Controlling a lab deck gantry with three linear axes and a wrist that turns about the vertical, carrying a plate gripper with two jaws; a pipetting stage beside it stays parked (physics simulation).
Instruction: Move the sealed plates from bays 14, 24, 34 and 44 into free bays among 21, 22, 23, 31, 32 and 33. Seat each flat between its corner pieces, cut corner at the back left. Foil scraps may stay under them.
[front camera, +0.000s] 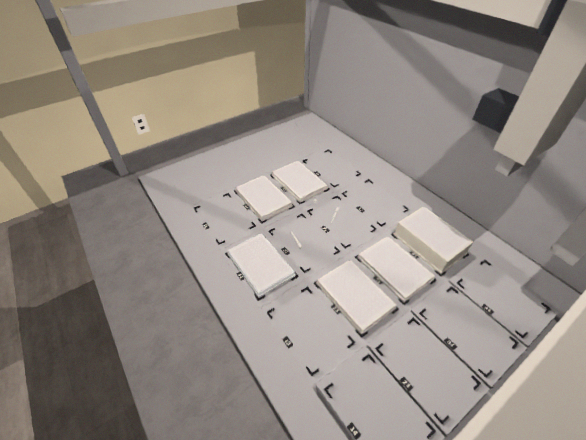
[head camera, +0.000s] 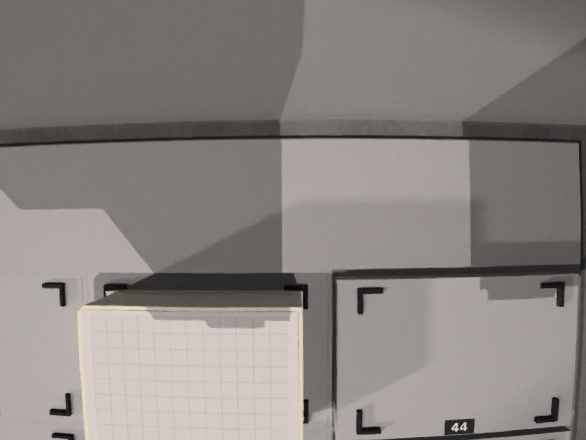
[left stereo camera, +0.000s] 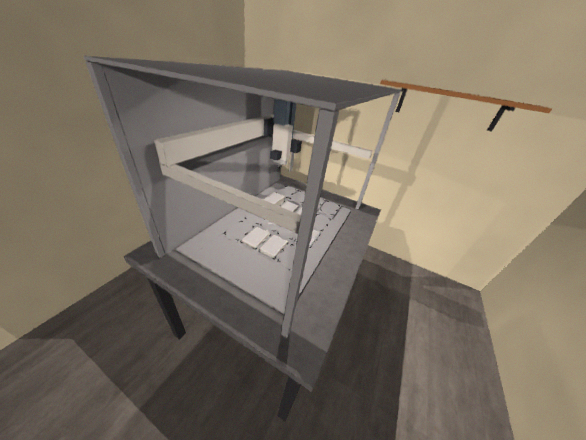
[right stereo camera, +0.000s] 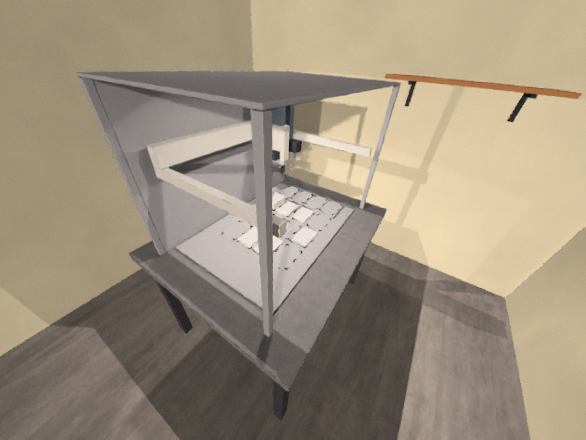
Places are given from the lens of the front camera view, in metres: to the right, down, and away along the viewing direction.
white plate (front camera: 261, 265): -0.06, 0.09, 0.64
